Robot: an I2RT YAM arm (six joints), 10 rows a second.
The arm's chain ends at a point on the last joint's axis. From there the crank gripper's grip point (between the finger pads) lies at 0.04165 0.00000 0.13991 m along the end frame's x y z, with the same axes.
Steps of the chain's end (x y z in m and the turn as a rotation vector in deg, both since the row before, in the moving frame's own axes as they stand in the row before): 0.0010 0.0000 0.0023 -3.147 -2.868 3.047; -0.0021 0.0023 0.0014 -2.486 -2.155 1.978; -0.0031 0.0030 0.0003 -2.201 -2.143 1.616; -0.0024 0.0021 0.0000 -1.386 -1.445 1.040; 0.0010 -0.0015 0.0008 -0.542 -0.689 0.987; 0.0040 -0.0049 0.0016 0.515 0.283 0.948; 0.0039 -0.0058 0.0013 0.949 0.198 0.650; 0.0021 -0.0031 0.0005 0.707 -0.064 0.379
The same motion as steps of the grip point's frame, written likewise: -0.0063 0.0098 0.0039 -3.147 -2.868 3.047; -0.0075 0.0097 0.0027 -2.486 -2.155 1.978; -0.0085 0.0095 0.0016 -2.201 -2.143 1.616; -0.0060 0.0062 0.0010 -1.386 -1.445 1.040; -0.0007 0.0005 0.0013 -0.542 -0.689 0.987; 0.0047 -0.0055 0.0014 0.515 0.283 0.948; 0.0044 -0.0076 0.0011 0.949 0.198 0.650; 0.0019 -0.0046 0.0005 0.707 -0.064 0.379
